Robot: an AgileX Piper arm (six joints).
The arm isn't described. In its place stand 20 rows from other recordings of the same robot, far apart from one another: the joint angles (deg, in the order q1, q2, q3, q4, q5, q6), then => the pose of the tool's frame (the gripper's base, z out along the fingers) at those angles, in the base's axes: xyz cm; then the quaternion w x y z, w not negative.
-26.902, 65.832, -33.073, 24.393, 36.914, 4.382 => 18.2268 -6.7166 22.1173 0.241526 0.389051 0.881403 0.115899
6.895, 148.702, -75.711, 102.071, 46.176, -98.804 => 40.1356 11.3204 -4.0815 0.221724 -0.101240 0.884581 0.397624
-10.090, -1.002, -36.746, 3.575, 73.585, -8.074 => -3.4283 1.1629 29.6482 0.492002 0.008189 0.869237 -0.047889
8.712, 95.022, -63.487, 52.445, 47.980, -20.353 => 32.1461 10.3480 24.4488 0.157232 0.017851 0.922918 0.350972
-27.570, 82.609, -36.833, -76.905, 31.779, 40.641 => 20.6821 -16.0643 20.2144 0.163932 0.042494 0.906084 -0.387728
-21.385, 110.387, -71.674, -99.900, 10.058, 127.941 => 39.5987 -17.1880 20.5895 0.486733 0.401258 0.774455 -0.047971
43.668, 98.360, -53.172, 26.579, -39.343, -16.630 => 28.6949 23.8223 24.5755 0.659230 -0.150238 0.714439 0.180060
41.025, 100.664, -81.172, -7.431, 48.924, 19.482 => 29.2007 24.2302 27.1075 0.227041 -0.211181 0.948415 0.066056
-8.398, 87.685, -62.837, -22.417, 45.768, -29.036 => 30.2777 -6.9834 26.4007 0.143303 -0.273208 0.924828 -0.222521
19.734, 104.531, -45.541, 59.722, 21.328, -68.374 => 28.1921 13.1497 11.8376 0.199320 -0.284111 0.921931 0.172032
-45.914, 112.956, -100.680, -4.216, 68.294, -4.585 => 28.7687 -30.5949 27.0106 0.098298 0.341252 0.930878 -0.085734
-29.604, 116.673, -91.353, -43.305, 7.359, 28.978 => 41.8381 -24.6907 25.2239 0.479639 0.137342 0.834908 -0.232406
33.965, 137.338, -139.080, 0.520, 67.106, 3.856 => 43.5222 29.4092 25.8138 0.240458 -0.250483 0.933727 0.087126
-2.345, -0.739, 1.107, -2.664, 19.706, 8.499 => 5.3044 -0.3600 17.6479 0.608232 0.062436 0.791191 0.013135
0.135, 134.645, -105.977, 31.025, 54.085, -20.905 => 48.7841 3.9135 13.6971 0.142911 -0.044270 0.966236 0.209773
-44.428, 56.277, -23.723, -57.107, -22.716, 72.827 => 15.7093 -11.2668 26.0889 0.615994 0.318191 0.720535 -0.011659
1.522, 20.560, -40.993, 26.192, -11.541, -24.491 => 3.9870 -0.6979 43.8898 0.889620 0.038228 0.455098 0.001315
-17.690, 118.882, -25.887, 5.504, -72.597, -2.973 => 27.2113 -9.5532 7.7612 0.590489 0.140629 0.783002 -0.135846
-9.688, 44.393, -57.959, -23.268, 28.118, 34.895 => 13.9644 -4.1027 43.7019 0.658142 0.214808 0.720202 -0.044894
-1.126, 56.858, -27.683, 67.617, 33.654, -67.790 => 17.7817 4.3145 24.9381 0.430044 -0.138249 0.864646 0.219856
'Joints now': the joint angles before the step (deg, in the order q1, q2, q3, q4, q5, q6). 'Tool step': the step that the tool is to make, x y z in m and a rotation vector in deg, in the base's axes. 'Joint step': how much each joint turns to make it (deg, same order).
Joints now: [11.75, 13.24, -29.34, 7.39, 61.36, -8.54]
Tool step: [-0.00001, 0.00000, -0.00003, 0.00, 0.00, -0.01]
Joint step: [-0.02, -0.01, 0.01, 0.01, 0.00, -0.01]
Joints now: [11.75, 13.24, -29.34, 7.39, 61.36, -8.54]
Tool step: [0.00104, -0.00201, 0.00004, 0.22, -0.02, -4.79]
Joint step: [-4.88, -0.06, 0.01, 0.23, 0.00, -0.01]
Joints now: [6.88, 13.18, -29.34, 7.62, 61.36, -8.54]
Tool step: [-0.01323, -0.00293, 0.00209, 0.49, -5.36, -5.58]
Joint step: [-5.62, -5.33, 0.00, 0.11, -0.05, 0.00]
